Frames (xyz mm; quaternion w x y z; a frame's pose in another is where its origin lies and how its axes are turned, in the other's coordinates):
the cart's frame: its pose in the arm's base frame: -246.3 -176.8 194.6 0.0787 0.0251 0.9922 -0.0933
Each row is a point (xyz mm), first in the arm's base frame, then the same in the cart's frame.
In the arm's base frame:
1: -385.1 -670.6 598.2
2: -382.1 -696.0 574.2
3: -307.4 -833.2 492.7
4: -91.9 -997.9 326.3
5: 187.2 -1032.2 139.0
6: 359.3 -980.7 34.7
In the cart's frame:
1: 54.6 -566.7 -319.2
2: 54.6 -587.0 -290.7
3: -10.7 -702.1 -174.3
4: -202.3 -819.7 50.9
5: -448.7 -801.4 281.4
6: -599.8 -720.9 398.9

